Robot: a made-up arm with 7 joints. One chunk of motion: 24 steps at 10 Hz.
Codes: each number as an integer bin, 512 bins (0 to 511) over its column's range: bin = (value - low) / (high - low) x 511, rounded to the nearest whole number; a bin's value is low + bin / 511 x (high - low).
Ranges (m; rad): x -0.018..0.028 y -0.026..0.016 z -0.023..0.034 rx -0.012..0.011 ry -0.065..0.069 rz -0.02..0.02
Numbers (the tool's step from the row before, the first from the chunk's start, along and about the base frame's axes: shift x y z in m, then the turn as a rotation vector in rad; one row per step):
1: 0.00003 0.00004 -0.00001 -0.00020 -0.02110 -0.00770
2: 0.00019 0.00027 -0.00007 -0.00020 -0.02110 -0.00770
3: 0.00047 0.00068 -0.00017 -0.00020 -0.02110 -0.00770
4: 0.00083 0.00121 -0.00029 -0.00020 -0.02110 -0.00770
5: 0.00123 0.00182 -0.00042 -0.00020 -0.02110 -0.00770
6: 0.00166 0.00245 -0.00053 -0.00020 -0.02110 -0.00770
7: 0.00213 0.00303 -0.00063 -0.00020 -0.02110 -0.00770
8: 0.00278 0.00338 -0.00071 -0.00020 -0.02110 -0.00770
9: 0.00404 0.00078 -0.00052 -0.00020 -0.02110 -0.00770
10: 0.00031 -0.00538 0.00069 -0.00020 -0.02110 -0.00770
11: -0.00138 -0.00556 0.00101 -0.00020 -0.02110 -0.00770
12: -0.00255 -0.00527 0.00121 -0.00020 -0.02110 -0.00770
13: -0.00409 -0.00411 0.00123 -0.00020 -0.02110 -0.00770
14: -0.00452 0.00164 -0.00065 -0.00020 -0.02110 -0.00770
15: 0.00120 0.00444 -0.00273 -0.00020 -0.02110 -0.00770
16: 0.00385 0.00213 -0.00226 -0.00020 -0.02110 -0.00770
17: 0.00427 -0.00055 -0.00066 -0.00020 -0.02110 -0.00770
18: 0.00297 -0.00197 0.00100 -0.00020 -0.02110 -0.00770
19: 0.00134 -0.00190 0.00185 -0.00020 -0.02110 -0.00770
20: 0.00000 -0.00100 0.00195 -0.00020 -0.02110 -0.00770
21: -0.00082 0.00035 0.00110 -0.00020 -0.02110 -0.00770
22: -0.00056 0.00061 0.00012 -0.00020 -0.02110 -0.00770
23: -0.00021 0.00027 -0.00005 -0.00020 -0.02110 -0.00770
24: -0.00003 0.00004 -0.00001 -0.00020 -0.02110 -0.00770
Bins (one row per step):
1: 200 317 206 262 167 157
2: 202 320 206 262 167 157
3: 205 325 205 262 167 157
4: 209 331 204 262 167 157
5: 214 338 202 262 167 157
6: 218 346 201 262 167 157
7: 224 353 201 262 167 157
8: 231 357 200 262 167 157
9: 245 326 202 262 167 157
10: 203 251 212 262 167 157
11: 185 249 215 262 167 157
12: 172 252 217 262 167 157
13: 155 266 217 262 167 157
14: 150 336 200 262 167 157
15: 213 370 182 262 167 157
16: 243 342 186 262 167 157
17: 247 310 200 262 167 157
18: 233 292 215 262 167 157
19: 215 293 223 262 167 157
20: 200 304 224 262 167 157
21: 191 321 216 262 167 157
22: 194 324 207 262 167 157
23: 198 320 206 262 167 157
24: 200 317 206 262 167 157

